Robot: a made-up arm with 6 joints.
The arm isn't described. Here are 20 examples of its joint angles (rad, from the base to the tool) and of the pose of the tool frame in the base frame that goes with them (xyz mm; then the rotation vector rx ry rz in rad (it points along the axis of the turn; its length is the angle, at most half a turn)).
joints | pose
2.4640 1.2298 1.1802 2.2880 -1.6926 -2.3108 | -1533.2 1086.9 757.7 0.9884 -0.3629 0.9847
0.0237 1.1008 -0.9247 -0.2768 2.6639 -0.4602 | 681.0 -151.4 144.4 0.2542 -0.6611 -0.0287
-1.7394 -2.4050 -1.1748 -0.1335 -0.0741 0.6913 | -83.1 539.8 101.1 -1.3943 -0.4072 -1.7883
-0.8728 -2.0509 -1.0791 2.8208 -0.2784 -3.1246 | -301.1 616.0 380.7 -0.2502 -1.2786 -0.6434
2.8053 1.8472 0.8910 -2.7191 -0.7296 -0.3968 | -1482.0 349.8 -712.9 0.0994 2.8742 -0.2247
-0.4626 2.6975 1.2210 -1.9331 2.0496 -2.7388 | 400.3 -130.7 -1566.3 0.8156 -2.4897 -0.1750
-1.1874 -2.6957 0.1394 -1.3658 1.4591 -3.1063 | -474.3 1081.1 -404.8 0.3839 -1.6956 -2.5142
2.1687 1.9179 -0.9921 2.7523 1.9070 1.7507 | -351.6 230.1 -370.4 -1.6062 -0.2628 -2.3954
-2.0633 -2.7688 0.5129 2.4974 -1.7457 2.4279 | 673.8 961.3 -1039.5 1.2372 0.5476 -2.6876
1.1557 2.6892 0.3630 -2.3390 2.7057 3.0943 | -148.8 -37.6 -1258.2 1.4774 -0.5419 1.1146
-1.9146 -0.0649 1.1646 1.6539 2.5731 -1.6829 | 9.1 -17.6 2219.6 -0.8250 0.8542 0.4698
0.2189 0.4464 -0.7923 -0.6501 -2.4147 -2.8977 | 671.5 7.4 583.8 0.6616 -0.7379 2.5661
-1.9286 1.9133 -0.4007 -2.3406 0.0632 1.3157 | -64.2 -517.7 -600.4 -2.1278 -0.8957 1.5359
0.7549 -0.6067 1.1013 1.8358 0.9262 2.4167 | -718.3 -613.1 1966.9 1.0435 0.2057 2.1906
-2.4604 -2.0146 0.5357 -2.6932 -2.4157 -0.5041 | 1383.1 919.2 247.4 -0.2339 1.5612 -0.4246
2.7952 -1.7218 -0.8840 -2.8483 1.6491 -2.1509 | 529.4 -368.3 621.1 -1.4574 -1.1901 2.3356
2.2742 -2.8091 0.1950 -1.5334 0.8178 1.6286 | 724.2 -843.8 -570.5 2.9539 -0.0799 0.0921
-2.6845 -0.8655 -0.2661 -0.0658 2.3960 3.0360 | 162.9 273.7 1452.7 0.0859 -0.1292 0.5049
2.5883 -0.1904 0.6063 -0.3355 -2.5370 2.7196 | -209.0 322.3 1930.4 0.3687 1.3366 -0.7184
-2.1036 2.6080 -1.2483 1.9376 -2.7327 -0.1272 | 93.5 35.6 -373.4 -1.2011 1.7620 1.9365
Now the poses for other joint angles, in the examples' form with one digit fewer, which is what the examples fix.
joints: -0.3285 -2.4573 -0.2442 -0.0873 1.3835 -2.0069
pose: -1180 219 -30 0.775 1.473 -2.625
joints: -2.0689 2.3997 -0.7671 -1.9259 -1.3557 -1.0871
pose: 32 -68 -419 -0.329 0.383 -0.190
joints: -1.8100 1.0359 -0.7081 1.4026 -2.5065 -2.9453
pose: -278 -1017 95 1.189 -0.713 2.402
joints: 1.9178 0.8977 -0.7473 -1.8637 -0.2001 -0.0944
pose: -286 642 262 -0.029 1.742 -0.105
